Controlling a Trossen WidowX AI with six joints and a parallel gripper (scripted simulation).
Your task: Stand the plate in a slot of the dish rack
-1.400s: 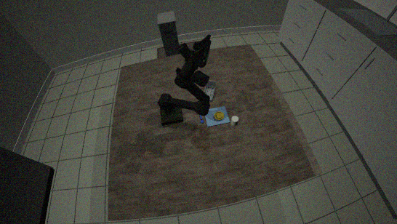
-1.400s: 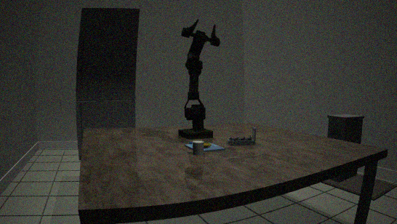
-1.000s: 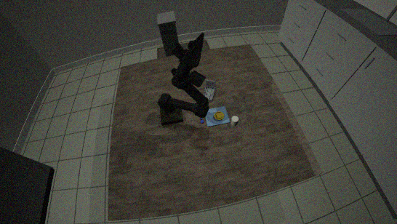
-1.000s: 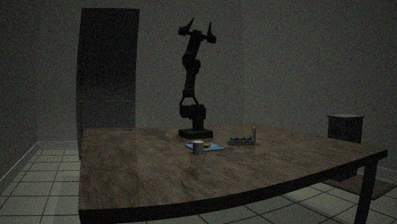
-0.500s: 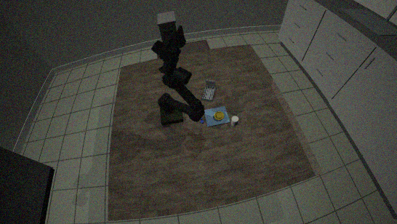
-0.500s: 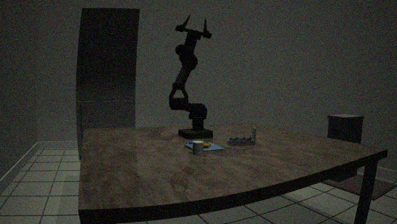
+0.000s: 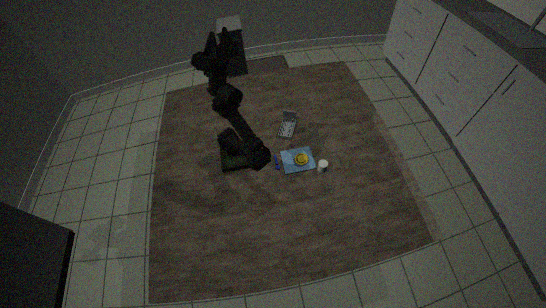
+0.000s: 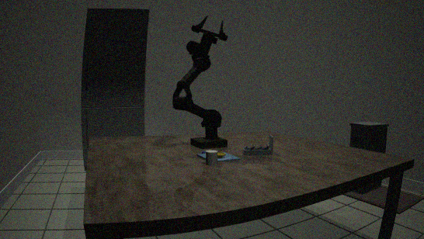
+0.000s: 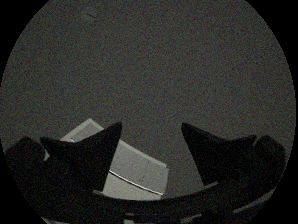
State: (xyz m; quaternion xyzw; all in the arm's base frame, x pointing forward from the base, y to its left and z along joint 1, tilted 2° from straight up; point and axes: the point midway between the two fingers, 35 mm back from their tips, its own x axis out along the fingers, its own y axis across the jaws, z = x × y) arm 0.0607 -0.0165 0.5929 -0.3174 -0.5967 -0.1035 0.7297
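My gripper tip is 220 mm short of the yellow plate, 130 mm to the left of it and 640 mm above it. Also, from my gripper tip: dish rack (240 mm ahead, 80 mm to the left, 640 mm below); then white cup (290 mm ahead, 210 mm to the right, 630 mm below); then light blue cloth (210 mm ahead, 120 mm to the right, 660 mm below).
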